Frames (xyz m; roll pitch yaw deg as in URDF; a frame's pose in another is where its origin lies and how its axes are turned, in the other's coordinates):
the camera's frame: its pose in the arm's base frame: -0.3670 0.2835 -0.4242 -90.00 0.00 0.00
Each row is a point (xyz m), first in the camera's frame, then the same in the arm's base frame.
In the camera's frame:
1: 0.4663 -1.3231 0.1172
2: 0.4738 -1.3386 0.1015
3: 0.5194 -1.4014 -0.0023
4: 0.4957 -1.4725 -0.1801
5: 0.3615 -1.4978 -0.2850
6: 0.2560 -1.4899 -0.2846
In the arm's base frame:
1: 0.0993 0.4007 0.8989
2: 0.1068 0.3850 0.9144
3: 0.1524 0.2812 0.9772
4: 0.1287 0.1034 1.0483
5: -0.0055 -0.0015 1.0736
6: -0.1110 -0.0011 1.0657

